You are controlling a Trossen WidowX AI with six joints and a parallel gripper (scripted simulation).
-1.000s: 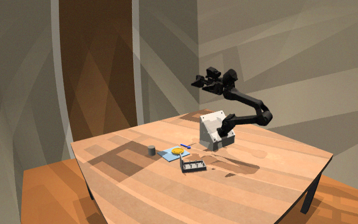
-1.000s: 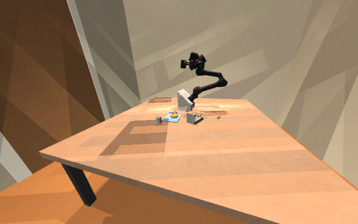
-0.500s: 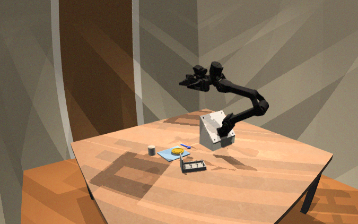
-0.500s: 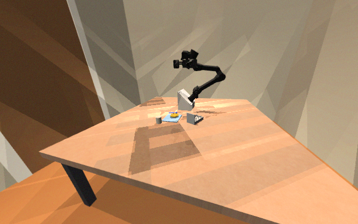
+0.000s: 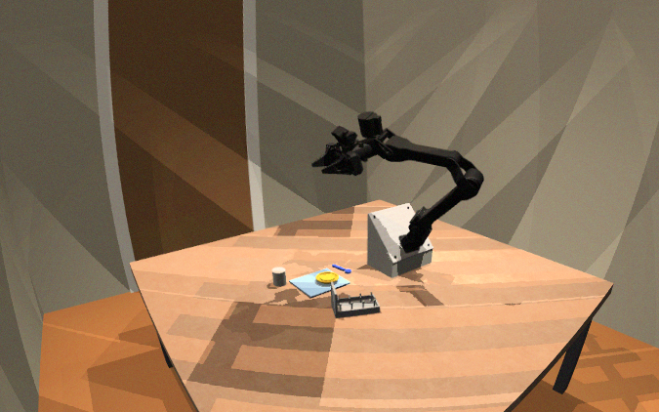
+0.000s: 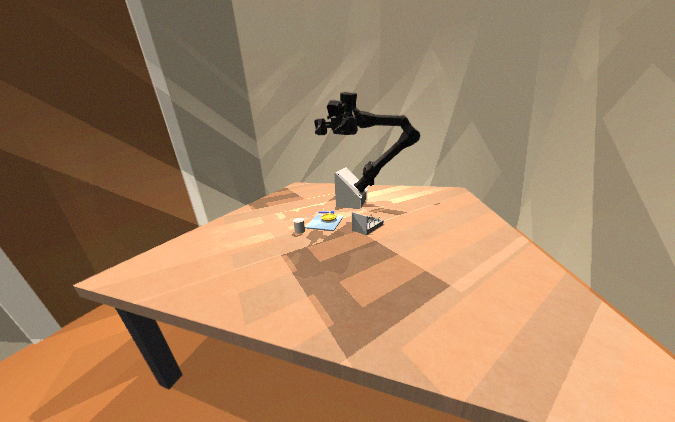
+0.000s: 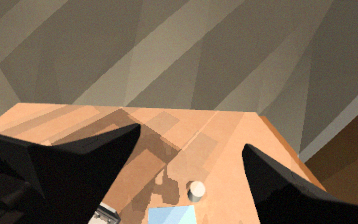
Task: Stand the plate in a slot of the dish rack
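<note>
My gripper tip is now 3 cm past the yellow plate, 2 cm to the left of it and 36 cm above it. Round my gripper tip: cup: 11 cm ahead, 9 cm to the right, 35 cm below; light blue mat: 1 cm behind, 2 cm to the right, 38 cm below; dish rack: 2 cm behind, 17 cm to the left, 36 cm below.
</note>
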